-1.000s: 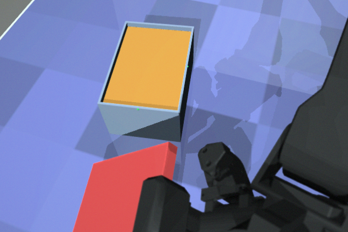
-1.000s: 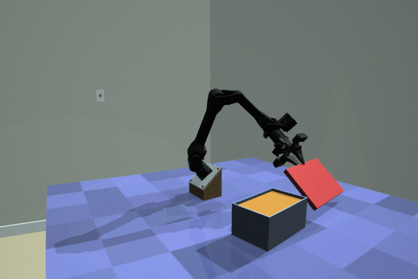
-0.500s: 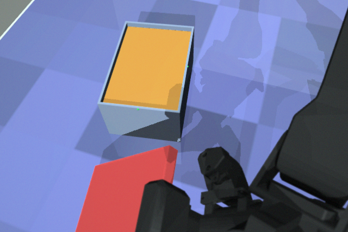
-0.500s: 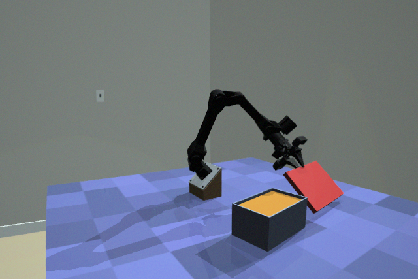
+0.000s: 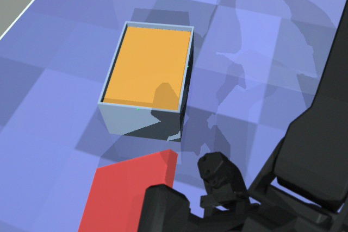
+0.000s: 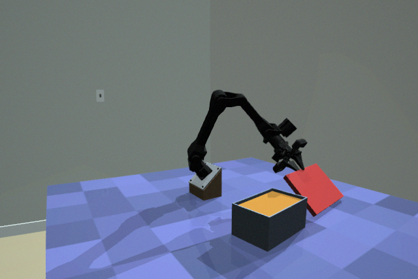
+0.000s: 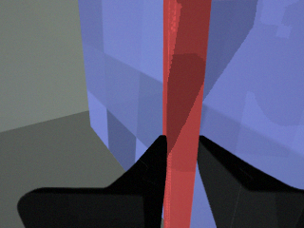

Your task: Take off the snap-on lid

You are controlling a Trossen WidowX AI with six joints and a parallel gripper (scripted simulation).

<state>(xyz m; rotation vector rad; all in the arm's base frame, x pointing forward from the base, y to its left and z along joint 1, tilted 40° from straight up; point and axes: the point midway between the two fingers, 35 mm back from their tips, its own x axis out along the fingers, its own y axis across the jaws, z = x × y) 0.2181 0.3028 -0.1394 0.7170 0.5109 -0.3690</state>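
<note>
The red lid is 60 mm ahead of my gripper tip, 50 mm below it and 20 mm to the left of it. From my gripper tip the other things lie so: grey storage box: 270 mm to the right, 160 mm ahead, 70 mm below.
</note>
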